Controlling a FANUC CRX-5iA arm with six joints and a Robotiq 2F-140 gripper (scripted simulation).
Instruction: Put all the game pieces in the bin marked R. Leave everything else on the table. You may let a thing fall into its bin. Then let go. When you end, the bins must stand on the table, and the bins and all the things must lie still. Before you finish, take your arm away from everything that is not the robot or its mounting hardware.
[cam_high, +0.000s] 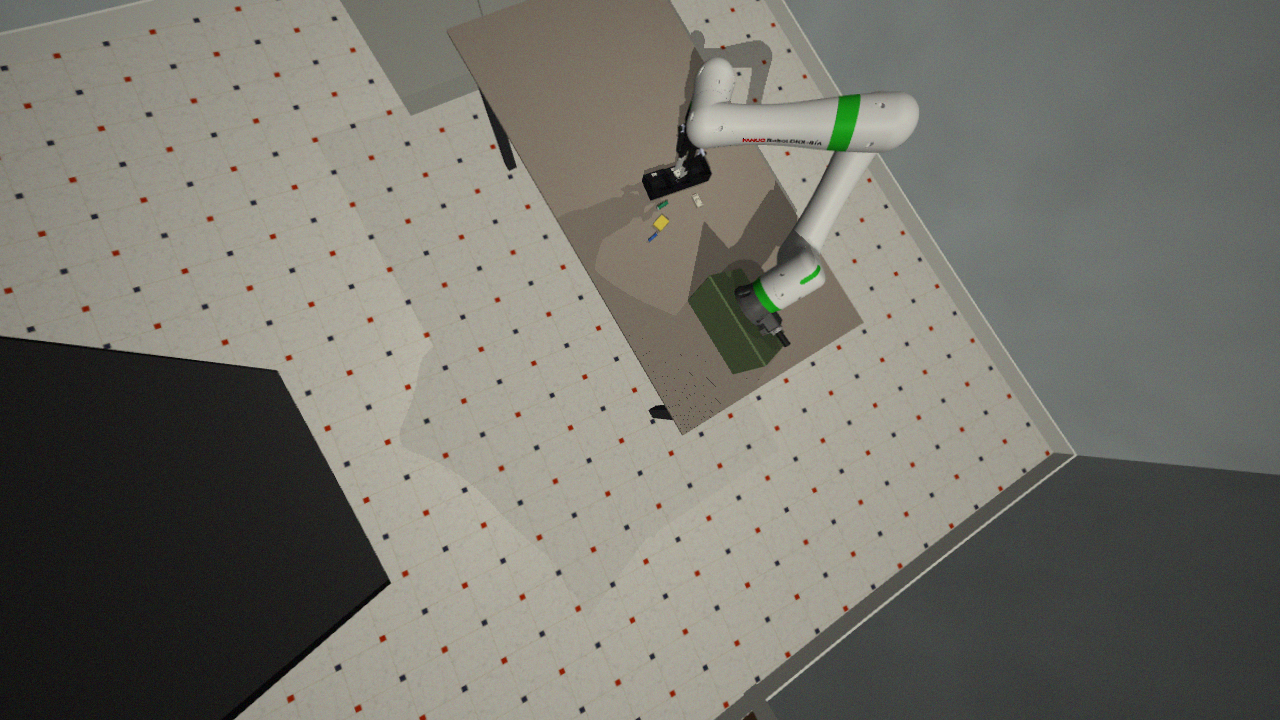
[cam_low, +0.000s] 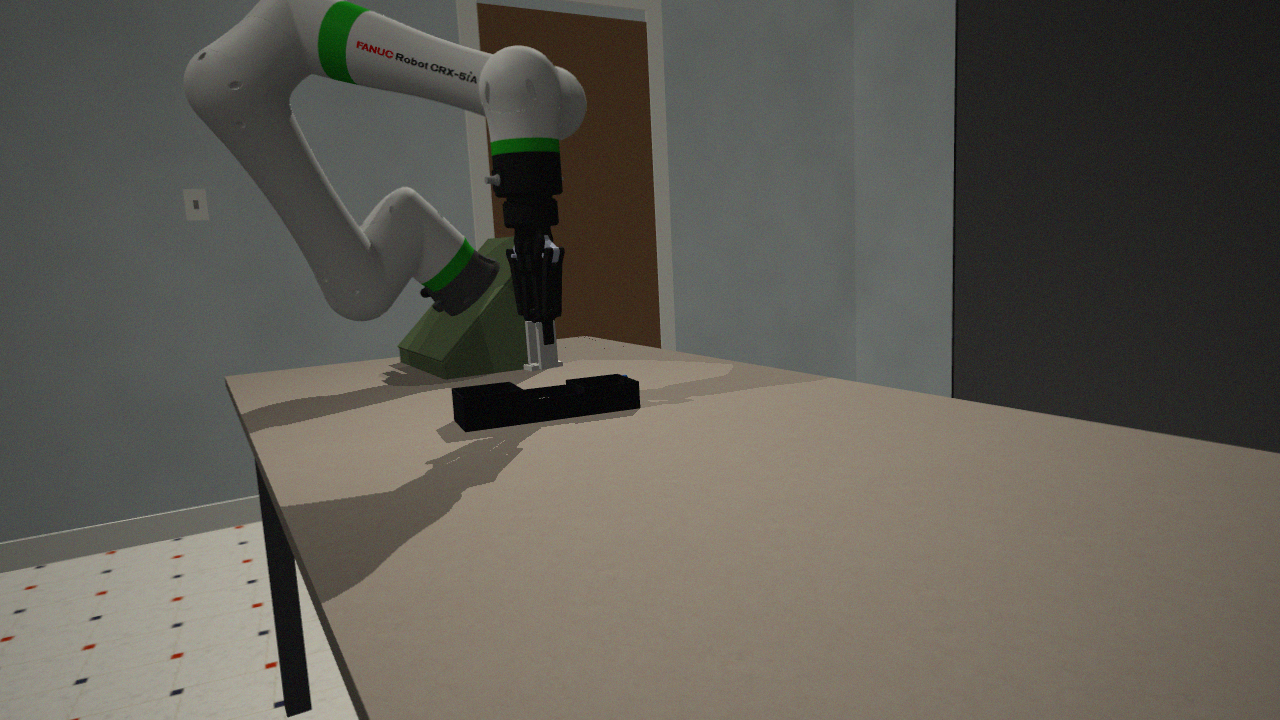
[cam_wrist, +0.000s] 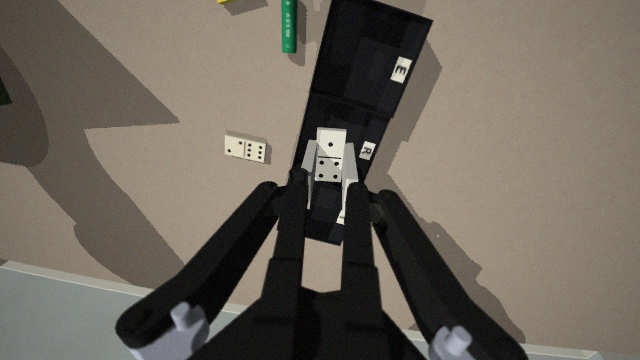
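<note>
Right now my hand is 80 mm above the bin R and 10 mm short of it. The rest, counted from my hand: green battery: 110 mm to the left, 90 mm below, 40 mm behind; then black die: 90 mm below; then yellow block: 160 mm to the left, 100 mm below, 100 mm behind.
</note>
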